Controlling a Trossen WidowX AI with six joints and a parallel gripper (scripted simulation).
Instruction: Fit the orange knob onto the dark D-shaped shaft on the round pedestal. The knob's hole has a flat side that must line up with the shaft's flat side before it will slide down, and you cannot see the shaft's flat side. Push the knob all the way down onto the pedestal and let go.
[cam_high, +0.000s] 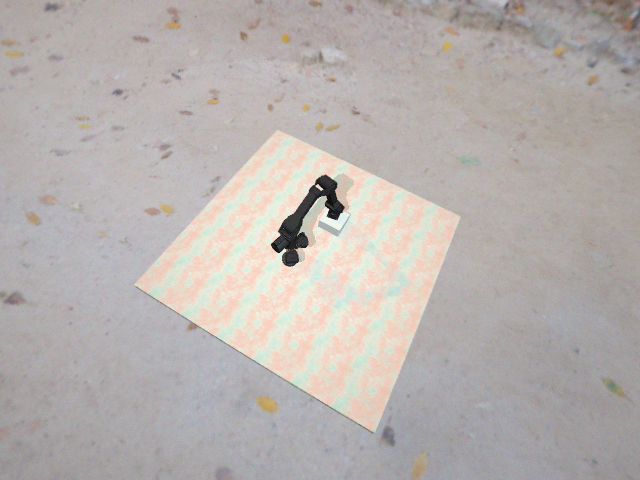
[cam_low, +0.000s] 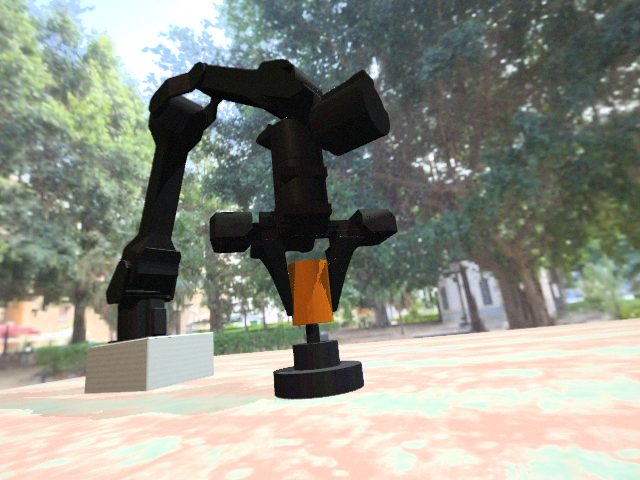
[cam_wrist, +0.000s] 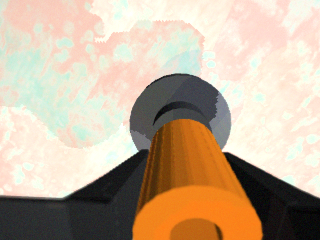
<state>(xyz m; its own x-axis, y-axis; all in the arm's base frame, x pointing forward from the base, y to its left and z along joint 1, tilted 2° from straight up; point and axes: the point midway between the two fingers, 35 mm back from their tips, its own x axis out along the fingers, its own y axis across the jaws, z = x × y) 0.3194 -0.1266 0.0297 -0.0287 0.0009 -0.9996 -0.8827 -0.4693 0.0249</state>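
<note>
Right now the orange knob is 2 cm above my gripper tip. From my gripper tip the other things lie so: round pedestal: 4 cm below.
</note>
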